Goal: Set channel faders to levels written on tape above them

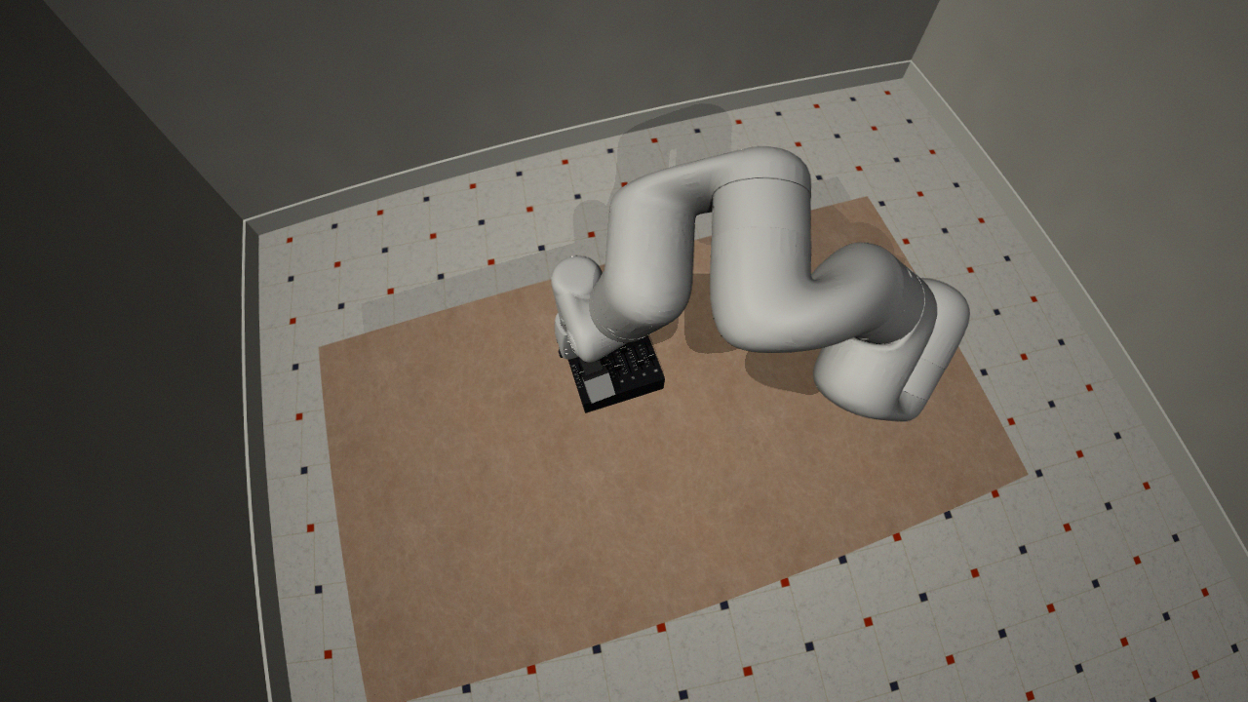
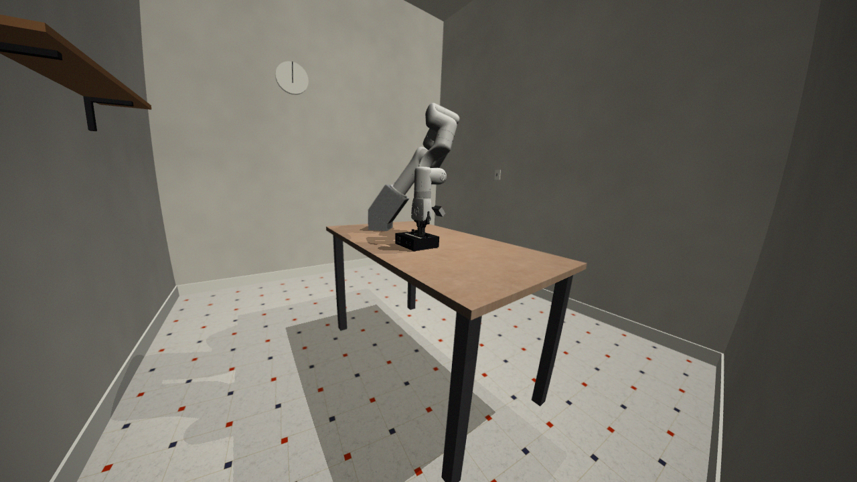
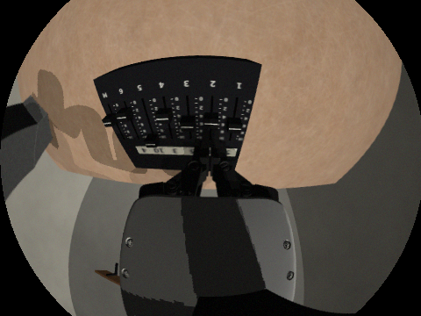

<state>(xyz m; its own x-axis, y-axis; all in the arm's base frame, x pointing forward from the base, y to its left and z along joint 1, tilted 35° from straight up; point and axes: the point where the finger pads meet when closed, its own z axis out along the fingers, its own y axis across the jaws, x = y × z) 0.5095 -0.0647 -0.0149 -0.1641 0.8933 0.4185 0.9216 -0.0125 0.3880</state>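
Now: hand 12 cm past the master fader, 1 cm to the right of it and 1 cm above it.
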